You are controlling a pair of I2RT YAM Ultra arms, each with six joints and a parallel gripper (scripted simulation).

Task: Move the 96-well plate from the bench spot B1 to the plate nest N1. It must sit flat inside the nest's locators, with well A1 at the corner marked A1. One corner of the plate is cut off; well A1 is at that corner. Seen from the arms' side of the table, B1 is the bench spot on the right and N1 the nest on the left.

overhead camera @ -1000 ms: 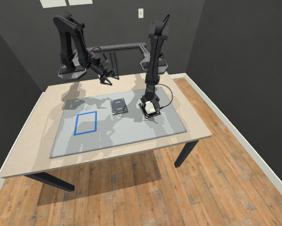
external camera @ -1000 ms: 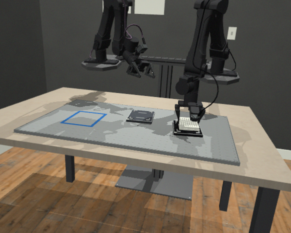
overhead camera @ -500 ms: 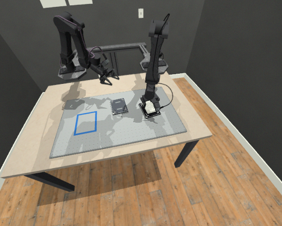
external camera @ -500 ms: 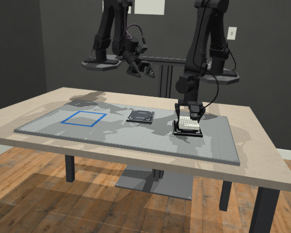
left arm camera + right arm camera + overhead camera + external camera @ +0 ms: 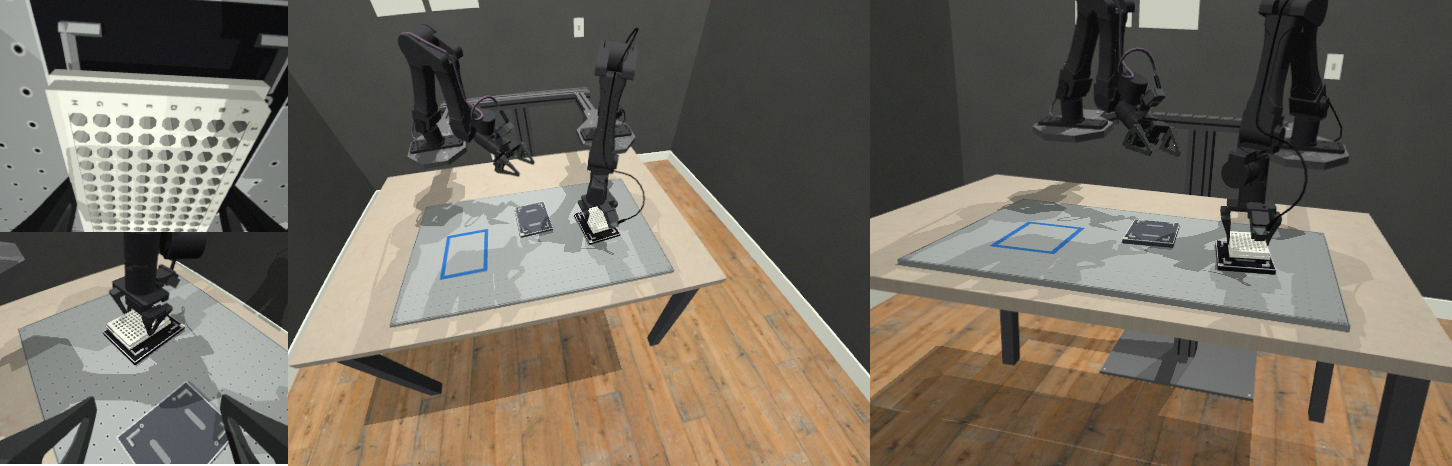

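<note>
Right now my left hand is 3 cm above the black plate nest and 1 cm short of it. Also, from my left hand: white 96-well plate 1 cm below.
</note>
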